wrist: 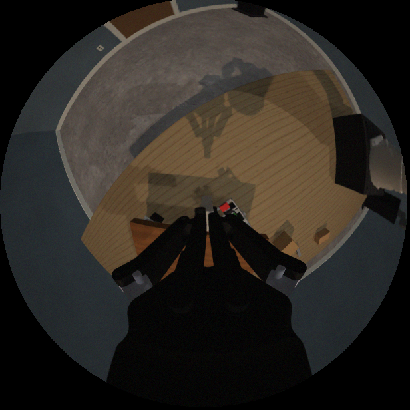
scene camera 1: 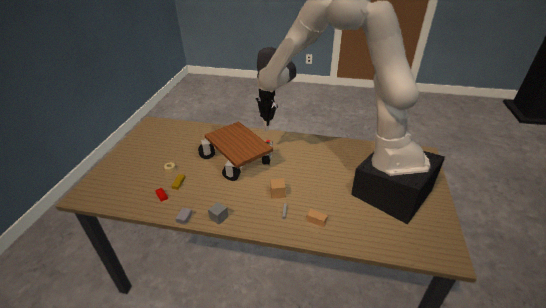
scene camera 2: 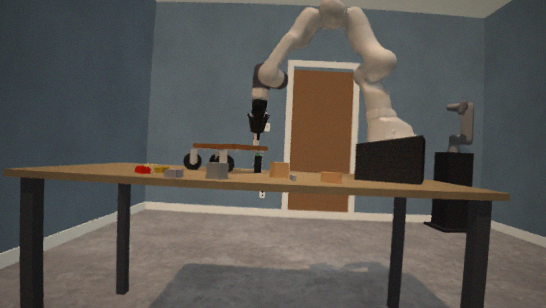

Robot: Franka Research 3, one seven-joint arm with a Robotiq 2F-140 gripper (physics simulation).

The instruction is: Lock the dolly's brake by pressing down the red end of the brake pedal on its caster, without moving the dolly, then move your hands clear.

Labels:
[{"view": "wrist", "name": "my gripper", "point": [206,203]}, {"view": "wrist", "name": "dolly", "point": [144,231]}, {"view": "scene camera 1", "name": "dolly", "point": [237,143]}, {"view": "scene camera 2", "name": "dolly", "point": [192,161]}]

